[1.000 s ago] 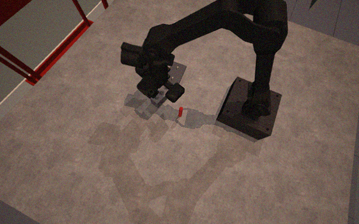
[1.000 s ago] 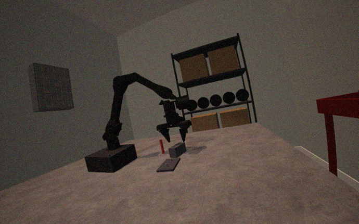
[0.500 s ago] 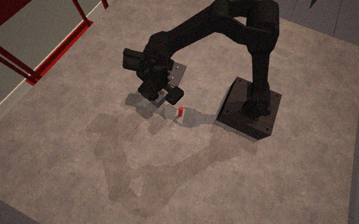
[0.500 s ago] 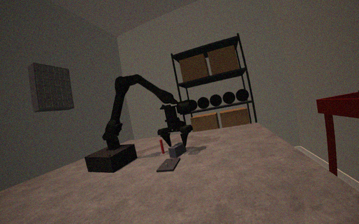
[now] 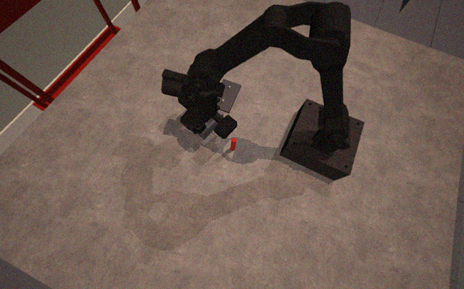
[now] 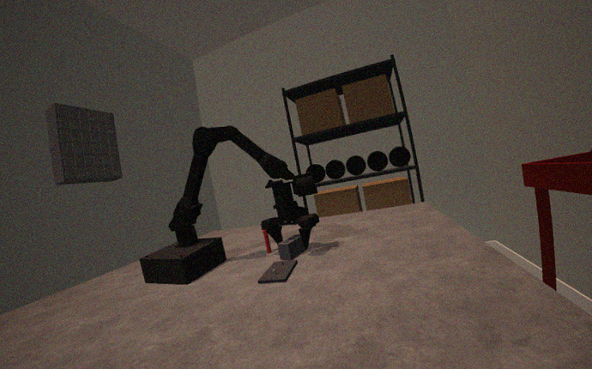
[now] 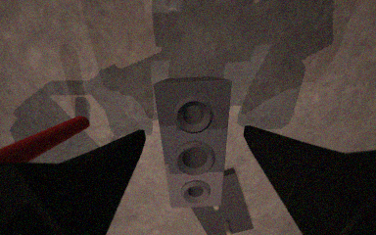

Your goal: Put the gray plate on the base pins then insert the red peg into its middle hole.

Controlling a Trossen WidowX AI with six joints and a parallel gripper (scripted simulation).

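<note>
Now: the gray plate 20 mm above my gripper tip. Also, from my gripper tip: flat dark base 130 mm to the right, 10 mm below; then red peg 110 mm behind, 30 mm to the left, 20 mm above.
</note>
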